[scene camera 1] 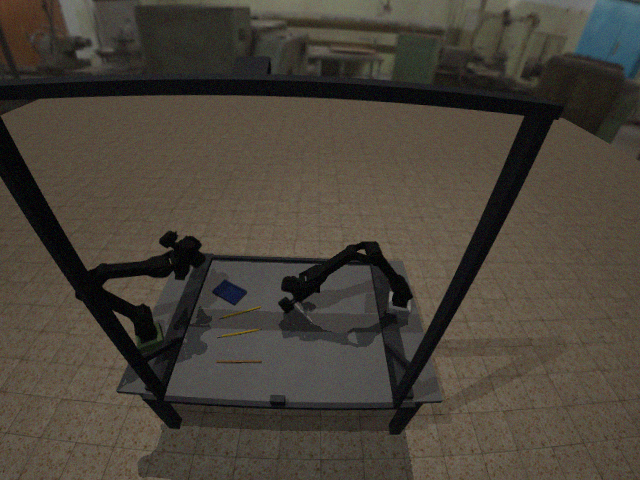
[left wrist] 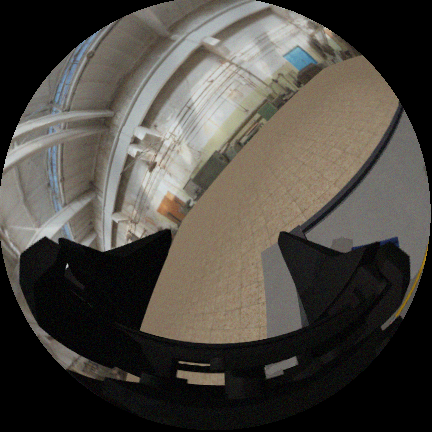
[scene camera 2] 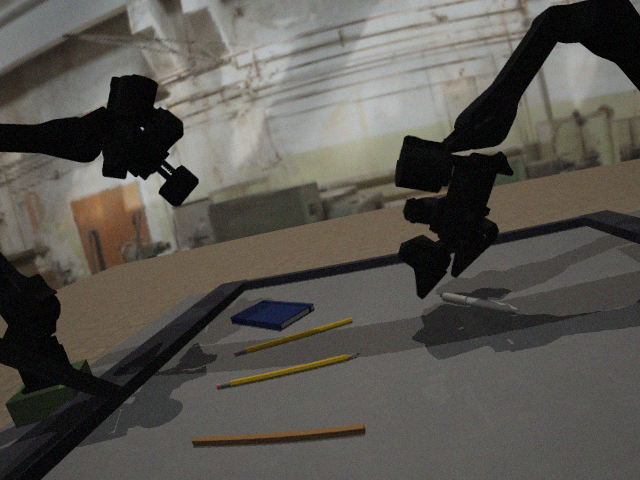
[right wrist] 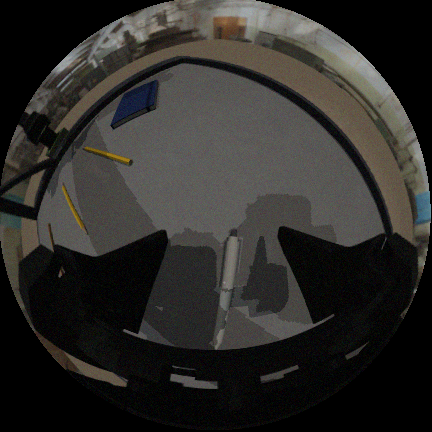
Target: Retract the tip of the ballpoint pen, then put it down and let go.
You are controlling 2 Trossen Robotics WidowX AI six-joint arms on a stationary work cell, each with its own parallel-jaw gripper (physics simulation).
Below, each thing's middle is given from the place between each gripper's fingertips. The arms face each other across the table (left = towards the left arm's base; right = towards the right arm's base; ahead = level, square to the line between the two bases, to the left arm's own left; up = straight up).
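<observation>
Blue notebook (scene camera 2: 277,315), from my left hand: 140 mm to the right, 40 mm behind, 320 mm below; ballpoint pen (right wrist: 233,245), 470 mm to the right, 200 mm behind, 320 mm below; green arm mount (scene camera 2: 34,407), 180 mm to the left, 260 mm behind, 300 mm below; orange pencil (scene camera 2: 358,429), 180 mm to the right, 400 mm behind, 320 mm below.
Ballpoint pen, from my right hand: 40 mm to the right, 50 mm behind, 20 mm below; blue notebook, 290 mm to the left, 110 mm ahead, 20 mm below; orange pencil, 240 mm to the left, 250 mm behind, 20 mm below; green arm mount, 610 mm to the left, 110 mm behind, 10 mm below.
</observation>
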